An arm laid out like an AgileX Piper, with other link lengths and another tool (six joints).
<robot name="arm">
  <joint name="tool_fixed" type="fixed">
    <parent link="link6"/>
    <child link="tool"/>
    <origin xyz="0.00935 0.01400 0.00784" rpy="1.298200 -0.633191 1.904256"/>
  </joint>
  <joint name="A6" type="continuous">
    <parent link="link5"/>
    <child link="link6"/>
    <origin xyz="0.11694 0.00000 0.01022"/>
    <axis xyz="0.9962 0 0.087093"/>
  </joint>
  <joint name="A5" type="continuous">
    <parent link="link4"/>
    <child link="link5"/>
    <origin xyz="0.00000 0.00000 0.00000"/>
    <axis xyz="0 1 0"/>
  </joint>
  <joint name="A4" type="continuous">
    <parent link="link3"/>
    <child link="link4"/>
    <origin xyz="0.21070 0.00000 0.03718"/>
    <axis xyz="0.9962 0 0.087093"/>
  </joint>
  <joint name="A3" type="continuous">
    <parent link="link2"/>
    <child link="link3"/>
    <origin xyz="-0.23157 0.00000 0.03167"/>
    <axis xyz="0 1 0"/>
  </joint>
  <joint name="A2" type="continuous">
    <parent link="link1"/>
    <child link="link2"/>
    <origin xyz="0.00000 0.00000 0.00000"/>
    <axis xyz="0 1 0"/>
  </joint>
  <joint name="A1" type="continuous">
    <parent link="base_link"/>
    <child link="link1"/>
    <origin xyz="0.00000 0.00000 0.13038"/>
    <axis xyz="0 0 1"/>
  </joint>
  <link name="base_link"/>
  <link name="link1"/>
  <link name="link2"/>
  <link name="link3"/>
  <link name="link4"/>
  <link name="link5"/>
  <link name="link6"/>
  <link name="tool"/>
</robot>
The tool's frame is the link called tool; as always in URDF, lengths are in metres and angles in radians. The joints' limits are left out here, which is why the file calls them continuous.
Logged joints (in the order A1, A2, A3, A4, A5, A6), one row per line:
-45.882, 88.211, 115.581, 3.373, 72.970, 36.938
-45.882, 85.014, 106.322, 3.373, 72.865, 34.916
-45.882, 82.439, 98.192, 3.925, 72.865, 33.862
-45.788, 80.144, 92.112, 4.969, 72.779, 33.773
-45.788, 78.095, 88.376, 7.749, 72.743, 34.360
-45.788, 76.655, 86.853, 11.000, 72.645, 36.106
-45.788, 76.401, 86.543, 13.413, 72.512, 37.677
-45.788, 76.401, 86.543, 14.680, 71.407, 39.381
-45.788, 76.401, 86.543, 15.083, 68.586, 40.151
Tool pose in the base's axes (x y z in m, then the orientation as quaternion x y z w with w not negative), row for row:
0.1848, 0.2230, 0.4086, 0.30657, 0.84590, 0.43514, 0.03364
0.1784, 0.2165, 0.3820, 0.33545, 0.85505, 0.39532, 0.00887
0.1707, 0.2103, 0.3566, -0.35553, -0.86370, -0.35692, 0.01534
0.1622, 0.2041, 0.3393, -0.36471, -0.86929, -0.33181, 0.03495
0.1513, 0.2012, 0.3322, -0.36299, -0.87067, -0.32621, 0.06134
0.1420, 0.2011, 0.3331, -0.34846, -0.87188, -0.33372, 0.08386
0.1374, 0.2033, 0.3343, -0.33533, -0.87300, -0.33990, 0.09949
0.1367, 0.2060, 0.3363, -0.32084, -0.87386, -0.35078, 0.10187
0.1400, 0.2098, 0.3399, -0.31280, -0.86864, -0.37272, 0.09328
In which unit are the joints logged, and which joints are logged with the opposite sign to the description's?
The joints are logged in degrees. Opposite sign: A1, A3, A6.
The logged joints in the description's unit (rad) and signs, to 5 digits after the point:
0.80079, 1.53957, -2.01727, 0.05887, 1.27357, -0.64469
0.80079, 1.48377, -1.85567, 0.05887, 1.27173, -0.60940
0.80079, 1.43883, -1.71377, 0.06850, 1.27173, -0.59100
0.79915, 1.39878, -1.60766, 0.08673, 1.27023, -0.58945
0.79915, 1.36301, -1.54245, 0.13525, 1.26960, -0.59970
0.79915, 1.33788, -1.51587, 0.19199, 1.26789, -0.63017
0.79915, 1.33345, -1.51046, 0.23410, 1.26557, -0.65759
0.79915, 1.33345, -1.51046, 0.25621, 1.24629, -0.68733
0.79915, 1.33345, -1.51046, 0.26325, 1.19705, -0.70077

